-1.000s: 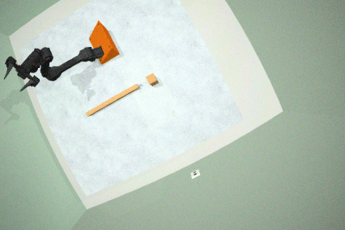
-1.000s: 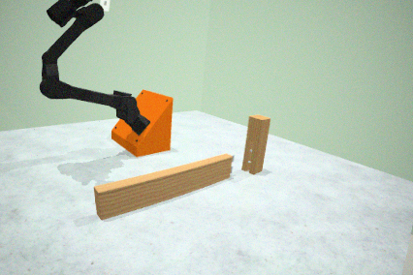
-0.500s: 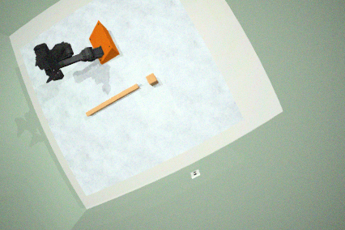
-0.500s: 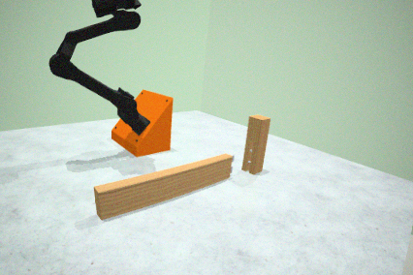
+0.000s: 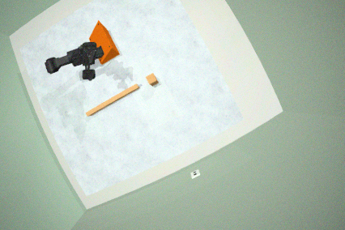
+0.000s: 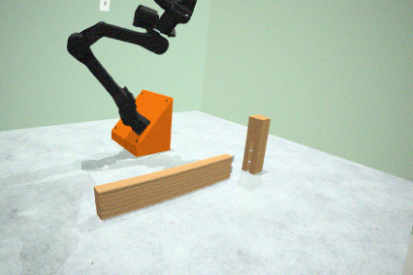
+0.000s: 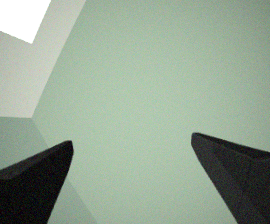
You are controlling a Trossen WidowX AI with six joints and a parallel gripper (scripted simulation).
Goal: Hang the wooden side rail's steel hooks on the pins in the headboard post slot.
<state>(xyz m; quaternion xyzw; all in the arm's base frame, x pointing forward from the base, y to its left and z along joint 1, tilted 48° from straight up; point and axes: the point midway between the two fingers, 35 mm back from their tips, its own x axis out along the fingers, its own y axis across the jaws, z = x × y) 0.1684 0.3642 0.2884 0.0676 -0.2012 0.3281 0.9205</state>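
My gripper tip is now 47 cm above the headboard post, 20 cm to the right of it and 9 cm short of it.
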